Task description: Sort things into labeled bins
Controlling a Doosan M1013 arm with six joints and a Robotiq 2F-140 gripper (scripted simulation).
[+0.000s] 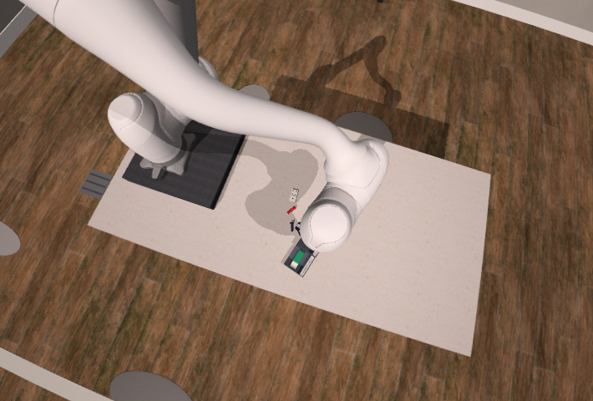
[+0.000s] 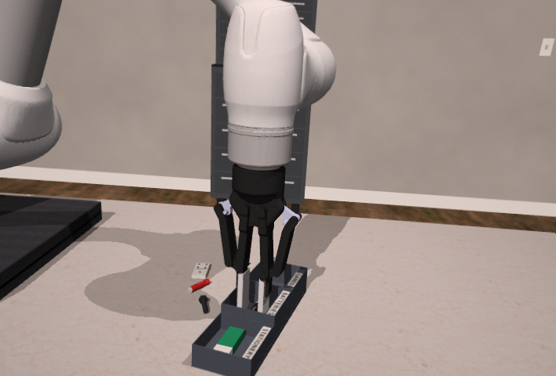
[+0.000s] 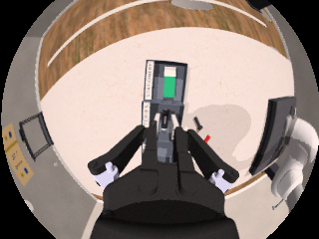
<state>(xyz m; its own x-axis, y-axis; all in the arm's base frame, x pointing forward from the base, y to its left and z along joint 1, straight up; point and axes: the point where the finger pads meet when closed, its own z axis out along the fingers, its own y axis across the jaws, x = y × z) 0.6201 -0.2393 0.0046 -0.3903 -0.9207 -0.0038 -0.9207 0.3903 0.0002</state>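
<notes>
Right now my hand is 4 cm above the black battery. Round my hand: red cylinder (10 cm to the left, 9 cm behind, 4 cm below); then white eraser (8 cm to the right, 4 cm below, 4 cm behind); then small black piece (8 cm behind, 5 cm to the left, 4 cm below).
</notes>
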